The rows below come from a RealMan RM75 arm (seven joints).
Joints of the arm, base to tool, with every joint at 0 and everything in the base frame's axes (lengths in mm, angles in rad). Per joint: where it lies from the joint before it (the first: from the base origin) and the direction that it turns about. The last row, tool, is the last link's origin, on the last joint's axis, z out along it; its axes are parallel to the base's.
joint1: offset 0.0 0.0 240.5 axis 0 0 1
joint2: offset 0.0 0.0 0.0 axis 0 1 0
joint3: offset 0.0 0.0 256.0 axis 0 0 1
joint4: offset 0.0 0.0 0.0 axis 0 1 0
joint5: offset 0.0 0.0 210.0 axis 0 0 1
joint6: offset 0.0 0.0 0.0 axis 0 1 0
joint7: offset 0.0 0.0 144.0 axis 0 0 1
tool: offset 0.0 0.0 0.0
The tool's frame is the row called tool.
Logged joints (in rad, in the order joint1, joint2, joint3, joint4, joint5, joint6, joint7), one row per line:
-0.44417, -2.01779, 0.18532, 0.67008, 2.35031, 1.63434, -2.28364
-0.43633, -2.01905, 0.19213, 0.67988, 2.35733, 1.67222, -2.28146
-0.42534, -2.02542, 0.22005, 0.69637, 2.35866, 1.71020, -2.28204
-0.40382, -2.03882, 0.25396, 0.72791, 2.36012, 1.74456, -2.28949
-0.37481, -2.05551, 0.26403, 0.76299, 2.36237, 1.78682, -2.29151
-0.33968, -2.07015, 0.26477, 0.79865, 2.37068, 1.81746, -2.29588
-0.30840, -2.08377, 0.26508, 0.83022, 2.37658, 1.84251, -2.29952
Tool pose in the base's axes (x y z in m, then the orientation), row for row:
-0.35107, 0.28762, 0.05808, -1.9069, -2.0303, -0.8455
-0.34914, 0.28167, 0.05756, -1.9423, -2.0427, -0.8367
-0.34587, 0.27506, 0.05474, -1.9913, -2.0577, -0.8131
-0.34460, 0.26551, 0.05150, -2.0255, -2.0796, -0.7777
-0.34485, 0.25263, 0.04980, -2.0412, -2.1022, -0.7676
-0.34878, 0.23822, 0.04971, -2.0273, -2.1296, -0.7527
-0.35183, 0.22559, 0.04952, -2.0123, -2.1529, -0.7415
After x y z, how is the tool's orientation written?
As a rotation vector, in radians.
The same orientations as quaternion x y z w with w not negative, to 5 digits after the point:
-0.65074, -0.69285, -0.28853, 0.11510
-0.65724, -0.69121, -0.28312, 0.10049
-0.66670, -0.68893, -0.27223, 0.08237
-0.67240, -0.69036, -0.25817, 0.06806
-0.67281, -0.69292, -0.25301, 0.05626
-0.66701, -0.70067, -0.24765, 0.05323
-0.66133, -0.70754, -0.24369, 0.05139

